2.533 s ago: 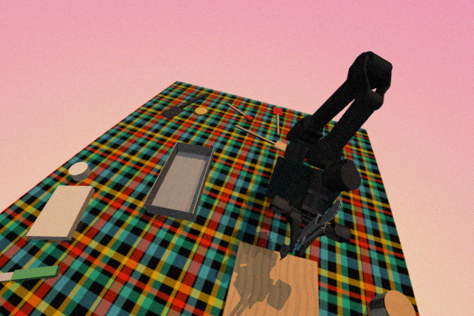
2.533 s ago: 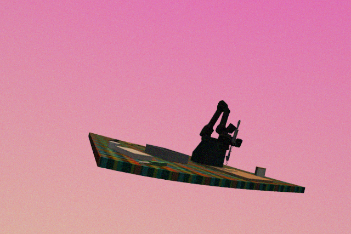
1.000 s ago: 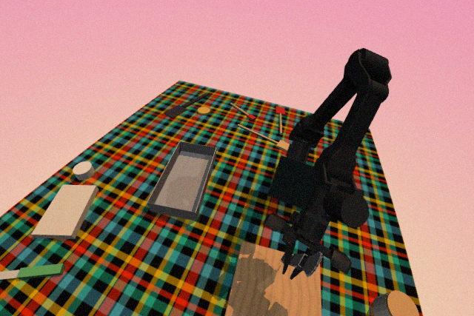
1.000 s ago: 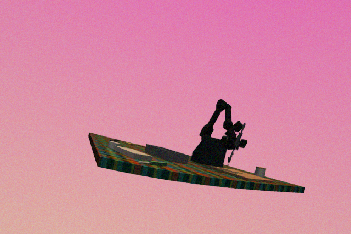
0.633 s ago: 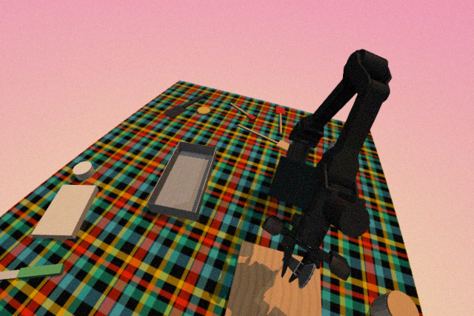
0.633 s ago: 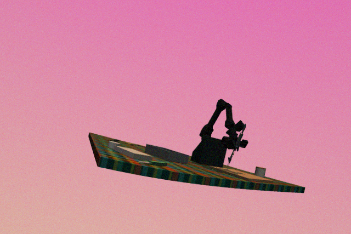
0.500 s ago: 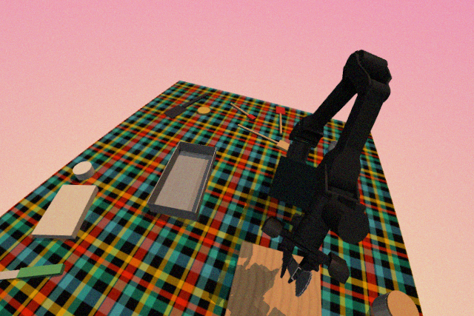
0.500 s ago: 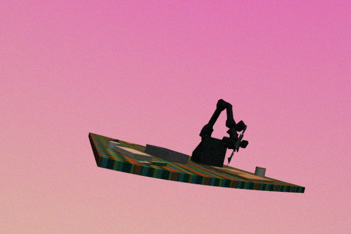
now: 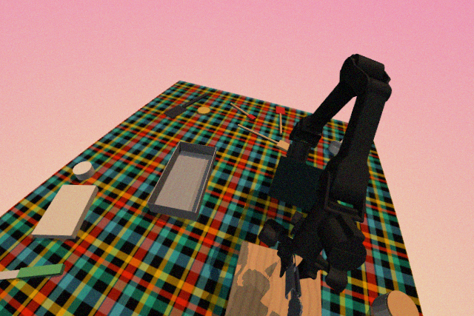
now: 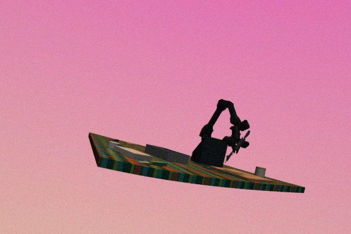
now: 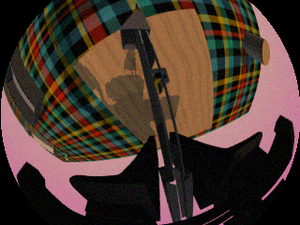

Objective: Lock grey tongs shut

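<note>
My gripper tip is now 130 mm above the wooden board, 70 mm to the right of it and 20 mm past it. From my gripper tip the other things lie so: pale block 670 mm ahead, 120 mm below, 80 mm to the left; green-handled tool 610 mm ahead, 260 mm to the left, 130 mm below; grey roasting tin 400 mm ahead, 210 mm to the right, 110 mm below.
</note>
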